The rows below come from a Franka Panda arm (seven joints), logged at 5 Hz.
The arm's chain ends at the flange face. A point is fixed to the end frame.
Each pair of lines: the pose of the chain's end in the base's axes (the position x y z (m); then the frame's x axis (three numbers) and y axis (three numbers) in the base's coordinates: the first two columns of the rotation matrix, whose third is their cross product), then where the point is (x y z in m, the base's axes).
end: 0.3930 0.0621 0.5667 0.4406 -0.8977 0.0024 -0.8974 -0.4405 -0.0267
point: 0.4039 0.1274 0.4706
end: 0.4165 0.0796 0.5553 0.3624 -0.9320 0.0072 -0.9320 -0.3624 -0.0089
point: 0.4315 0.1426 0.4582
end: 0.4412 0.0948 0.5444 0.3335 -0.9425 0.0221 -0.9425 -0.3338 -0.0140
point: 0.4591 0.1561 0.4467
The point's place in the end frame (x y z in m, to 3 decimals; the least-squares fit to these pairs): -0.054 -0.036 0.097
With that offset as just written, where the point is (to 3 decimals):
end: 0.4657 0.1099 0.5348 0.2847 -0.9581 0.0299 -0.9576 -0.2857 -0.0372
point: 0.489 0.170 0.438
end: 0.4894 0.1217 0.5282 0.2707 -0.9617 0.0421 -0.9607 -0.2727 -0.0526
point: 0.515 0.181 0.431
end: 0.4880 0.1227 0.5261 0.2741 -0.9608 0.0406 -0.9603 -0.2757 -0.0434
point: 0.513 0.182 0.429
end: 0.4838 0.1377 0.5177 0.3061 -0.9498 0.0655 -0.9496 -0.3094 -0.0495
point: 0.508 0.196 0.419
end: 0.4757 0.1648 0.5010 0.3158 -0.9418 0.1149 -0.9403 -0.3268 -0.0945
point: 0.505 0.220 0.402
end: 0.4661 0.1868 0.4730 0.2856 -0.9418 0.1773 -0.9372 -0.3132 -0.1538
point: 0.504 0.237 0.375
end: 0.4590 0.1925 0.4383 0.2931 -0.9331 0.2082 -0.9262 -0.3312 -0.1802
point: 0.500 0.241 0.340
